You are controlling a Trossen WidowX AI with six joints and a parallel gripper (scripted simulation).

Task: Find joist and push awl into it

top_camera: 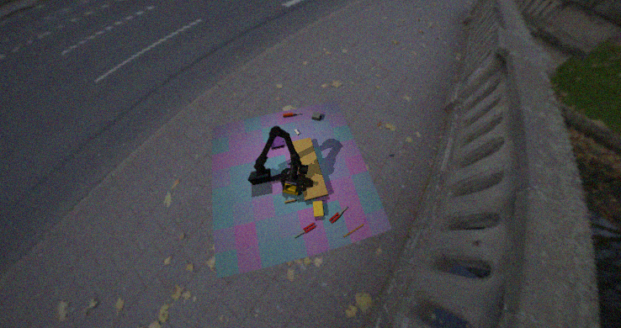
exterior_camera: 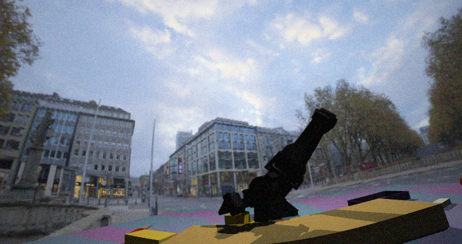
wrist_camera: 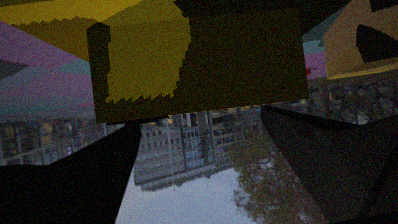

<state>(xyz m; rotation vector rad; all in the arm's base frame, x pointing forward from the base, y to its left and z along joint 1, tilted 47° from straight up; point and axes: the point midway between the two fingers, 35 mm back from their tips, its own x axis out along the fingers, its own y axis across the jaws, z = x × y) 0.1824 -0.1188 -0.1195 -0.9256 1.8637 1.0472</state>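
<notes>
My gripper tip is now 40 mm to the right of the yellow stud finder and 20 mm above it. Round my gripper tip: yellow block (170 mm ahead, 180 mm to the right, 50 mm below); purple tray (10 mm ahead, 510 mm to the left, 50 mm below); awl (20 mm ahead, 60 mm to the right, 60 mm below).
</notes>
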